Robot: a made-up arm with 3 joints.
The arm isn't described. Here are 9 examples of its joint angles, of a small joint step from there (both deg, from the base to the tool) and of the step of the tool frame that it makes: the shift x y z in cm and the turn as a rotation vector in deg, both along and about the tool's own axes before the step.
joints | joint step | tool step
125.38 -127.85 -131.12 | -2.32 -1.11 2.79 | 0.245 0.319 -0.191 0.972 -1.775 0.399
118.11 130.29 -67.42 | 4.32 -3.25 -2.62 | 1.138 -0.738 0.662 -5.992 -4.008 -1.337
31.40 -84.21 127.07 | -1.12 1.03 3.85 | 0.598 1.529 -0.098 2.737 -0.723 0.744
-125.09 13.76 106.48 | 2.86 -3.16 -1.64 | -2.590 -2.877 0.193 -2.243 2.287 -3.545
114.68 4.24 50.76 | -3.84 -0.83 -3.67 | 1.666 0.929 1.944 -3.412 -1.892 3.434
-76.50 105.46 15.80 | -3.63 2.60 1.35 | -0.103 2.173 1.115 4.826 0.267 -2.790
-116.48 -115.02 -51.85 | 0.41 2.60 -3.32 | -0.461 -1.488 -0.100 -2.944 1.992 -1.679
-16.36 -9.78 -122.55 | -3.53 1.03 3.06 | -0.575 -0.667 -1.811 2.491 2.678 -2.455
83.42 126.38 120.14 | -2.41 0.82 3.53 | 0.380 2.796 -1.182 5.460 -1.459 -0.792
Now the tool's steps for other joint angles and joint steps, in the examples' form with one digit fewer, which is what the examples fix.
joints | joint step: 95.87 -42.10 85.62 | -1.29 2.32 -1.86
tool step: 1.63 -0.48 1.29 -2.71 -2.40 0.76
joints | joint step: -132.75 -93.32 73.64 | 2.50 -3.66 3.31
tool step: -1.94 2.32 -2.17 5.80 3.48 1.15
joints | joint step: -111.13 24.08 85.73 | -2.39 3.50 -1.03
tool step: 2.68 1.68 1.03 0.01 -3.67 1.85
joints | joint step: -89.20 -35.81 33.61 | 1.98 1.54 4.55
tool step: -0.43 1.48 -1.36 5.69 0.41 -2.20
